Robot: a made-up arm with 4 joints.
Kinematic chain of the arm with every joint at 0, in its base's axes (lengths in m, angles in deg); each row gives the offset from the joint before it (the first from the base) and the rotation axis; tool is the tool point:
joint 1: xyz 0 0 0.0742 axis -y
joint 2: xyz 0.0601 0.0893 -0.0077 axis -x
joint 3: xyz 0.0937 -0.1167 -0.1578 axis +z
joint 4: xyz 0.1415 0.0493 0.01 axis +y
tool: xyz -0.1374 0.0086 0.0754
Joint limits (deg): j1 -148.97..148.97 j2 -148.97..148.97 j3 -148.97..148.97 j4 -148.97..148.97
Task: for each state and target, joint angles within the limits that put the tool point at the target. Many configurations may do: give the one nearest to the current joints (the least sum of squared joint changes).
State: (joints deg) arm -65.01 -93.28 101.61 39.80
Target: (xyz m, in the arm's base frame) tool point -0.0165 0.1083 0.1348
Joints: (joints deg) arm -93.06 -91.45 139.87 95.78
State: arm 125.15 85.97 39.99 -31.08
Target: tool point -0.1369 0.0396 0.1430
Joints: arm 112.38 117.65 35.16 -8.75
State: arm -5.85 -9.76 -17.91 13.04
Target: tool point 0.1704 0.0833 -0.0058
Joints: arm 7.63 -34.94 -1.12 -0.58
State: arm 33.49 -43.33 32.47 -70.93
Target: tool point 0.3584 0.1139 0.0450
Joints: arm 50.85 -13.17 16.29 -91.14
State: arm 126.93 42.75 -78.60 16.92
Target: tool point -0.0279 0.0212 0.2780
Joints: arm 123.65 0.08 -33.52 -3.98
